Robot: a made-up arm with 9 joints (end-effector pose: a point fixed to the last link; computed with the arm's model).
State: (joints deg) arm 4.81 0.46 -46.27 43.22 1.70 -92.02 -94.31 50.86 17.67
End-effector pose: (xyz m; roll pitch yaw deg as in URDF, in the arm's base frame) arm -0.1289 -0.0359 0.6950 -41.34 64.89 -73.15
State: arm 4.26 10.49 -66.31 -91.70 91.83 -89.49 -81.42 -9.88 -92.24
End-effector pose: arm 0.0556 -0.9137 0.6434 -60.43 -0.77 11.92
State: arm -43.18 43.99 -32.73 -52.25 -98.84 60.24 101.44 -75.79 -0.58
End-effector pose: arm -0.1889 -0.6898 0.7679 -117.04 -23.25 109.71
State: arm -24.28 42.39 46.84 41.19 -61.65 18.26 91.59 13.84 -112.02
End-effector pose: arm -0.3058 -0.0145 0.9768 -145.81 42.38 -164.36
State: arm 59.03 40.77 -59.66 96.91 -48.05 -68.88 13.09 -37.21 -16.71
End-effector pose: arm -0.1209 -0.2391 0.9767 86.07 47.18 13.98
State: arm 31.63 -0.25 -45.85 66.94 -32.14 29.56 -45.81 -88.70 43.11
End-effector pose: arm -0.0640 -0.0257 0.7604 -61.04 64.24 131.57
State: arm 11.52 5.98 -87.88 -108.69 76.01 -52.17 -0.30 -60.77 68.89
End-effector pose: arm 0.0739 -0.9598 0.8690 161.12 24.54 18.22
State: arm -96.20 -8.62 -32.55 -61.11 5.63 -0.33 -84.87 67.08 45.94
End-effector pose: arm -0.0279 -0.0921 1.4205 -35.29 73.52 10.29
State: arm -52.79 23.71 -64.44 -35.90 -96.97 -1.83 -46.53 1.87 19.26
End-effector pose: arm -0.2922 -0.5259 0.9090 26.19 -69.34 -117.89
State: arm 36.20 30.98 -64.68 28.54 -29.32 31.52 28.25 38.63 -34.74
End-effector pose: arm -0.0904 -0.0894 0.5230 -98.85 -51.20 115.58
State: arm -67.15 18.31 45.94 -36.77 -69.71 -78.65 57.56 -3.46 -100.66
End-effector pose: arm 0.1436 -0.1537 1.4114 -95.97 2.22 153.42
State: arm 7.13 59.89 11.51 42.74 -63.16 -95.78 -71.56 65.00 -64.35
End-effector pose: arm -0.1175 -0.4004 0.7325 -18.88 36.09 -121.22
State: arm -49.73 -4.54 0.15 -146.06 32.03 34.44 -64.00 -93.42 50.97
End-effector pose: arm -0.1152 -0.9019 1.0001 -122.20 67.76 -71.31
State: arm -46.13 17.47 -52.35 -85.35 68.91 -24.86 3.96 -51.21 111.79
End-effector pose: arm -0.2054 -0.7765 0.9710 -68.87 42.70 122.67
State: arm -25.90 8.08 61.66 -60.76 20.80 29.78 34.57 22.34 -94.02
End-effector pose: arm -0.0990 -0.6428 1.6363 160.49 -35.21 71.79
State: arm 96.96 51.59 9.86 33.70 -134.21 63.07 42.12 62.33 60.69
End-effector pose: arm 0.3384 -0.5642 0.6329 154.25 -39.57 -5.12
